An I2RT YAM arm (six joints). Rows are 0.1 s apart.
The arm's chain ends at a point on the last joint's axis. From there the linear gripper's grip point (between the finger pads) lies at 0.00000 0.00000 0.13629 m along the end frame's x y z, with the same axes.
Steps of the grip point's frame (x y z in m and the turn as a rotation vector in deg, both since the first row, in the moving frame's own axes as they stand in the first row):
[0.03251, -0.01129, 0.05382, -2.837, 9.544, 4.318]
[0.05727, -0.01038, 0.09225, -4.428, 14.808, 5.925]
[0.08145, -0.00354, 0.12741, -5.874, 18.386, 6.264]
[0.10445, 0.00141, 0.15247, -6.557, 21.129, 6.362]
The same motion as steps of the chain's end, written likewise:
[0.01020, -0.01885, 0.05587, -2.837, 9.544, 4.318]
[0.02307, -0.02258, 0.09717, -4.428, 14.808, 5.925]
[0.03938, -0.01959, 0.13506, -5.874, 18.386, 6.264]
[0.05639, -0.01652, 0.16249, -6.557, 21.129, 6.362]

